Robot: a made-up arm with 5 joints.
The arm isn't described. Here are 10 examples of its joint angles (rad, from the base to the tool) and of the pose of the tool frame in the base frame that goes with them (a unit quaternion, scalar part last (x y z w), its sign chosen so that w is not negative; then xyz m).
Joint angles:
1: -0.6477 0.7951 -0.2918 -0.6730 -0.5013
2: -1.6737 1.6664 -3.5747 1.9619 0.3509
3: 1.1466 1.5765 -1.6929 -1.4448 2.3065
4: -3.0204 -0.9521 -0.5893 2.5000 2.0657
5: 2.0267 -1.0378 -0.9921 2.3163 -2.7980
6: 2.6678 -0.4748 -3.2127 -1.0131 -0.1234
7: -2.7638 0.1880 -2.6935 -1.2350 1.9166
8: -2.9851 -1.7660 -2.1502 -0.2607 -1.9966
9: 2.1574 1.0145 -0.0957 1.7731 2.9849
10: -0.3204 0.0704 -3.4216 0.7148 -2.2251
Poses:
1: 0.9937 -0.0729 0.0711 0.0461 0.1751 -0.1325 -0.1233
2: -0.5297 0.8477 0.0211 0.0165 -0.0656 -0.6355 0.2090
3: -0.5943 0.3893 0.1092 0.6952 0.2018 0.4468 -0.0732
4: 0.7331 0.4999 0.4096 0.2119 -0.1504 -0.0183 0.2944
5: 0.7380 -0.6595 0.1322 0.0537 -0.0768 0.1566 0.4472
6: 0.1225 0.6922 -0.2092 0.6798 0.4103 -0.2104 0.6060
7: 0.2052 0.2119 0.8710 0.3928 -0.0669 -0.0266 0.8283
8: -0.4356 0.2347 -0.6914 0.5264 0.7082 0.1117 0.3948
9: 0.2041 -0.0896 0.8205 0.5264 0.0954 -0.1436 0.0934
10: 0.1449 0.2036 0.2843 0.9256 -0.1167 0.0387 0.9514
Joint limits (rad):
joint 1: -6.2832..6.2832
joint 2: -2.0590..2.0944
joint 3: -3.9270..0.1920
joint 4: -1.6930..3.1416
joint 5: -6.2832..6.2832
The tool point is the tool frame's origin. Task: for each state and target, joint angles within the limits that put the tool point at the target. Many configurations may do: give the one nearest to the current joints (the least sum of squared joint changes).
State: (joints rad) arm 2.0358 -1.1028 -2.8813 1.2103 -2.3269
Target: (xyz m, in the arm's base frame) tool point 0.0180 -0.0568 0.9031
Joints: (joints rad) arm 1.8777 -0.6775 -2.4469 1.4845 -2.3269
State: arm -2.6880 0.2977 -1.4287 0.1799 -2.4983
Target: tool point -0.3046 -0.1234 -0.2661
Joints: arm -2.7567 1.1753 -1.0966 0.3183 -2.4983
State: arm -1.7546 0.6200 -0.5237 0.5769 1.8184
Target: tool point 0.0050 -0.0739 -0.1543
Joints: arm -1.5032 0.6465 -0.3081 0.6655 1.8184
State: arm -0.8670 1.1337 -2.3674 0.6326 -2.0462
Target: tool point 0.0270 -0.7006 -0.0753
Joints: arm -1.5323 1.4642 -2.3297 0.5958 -2.0462
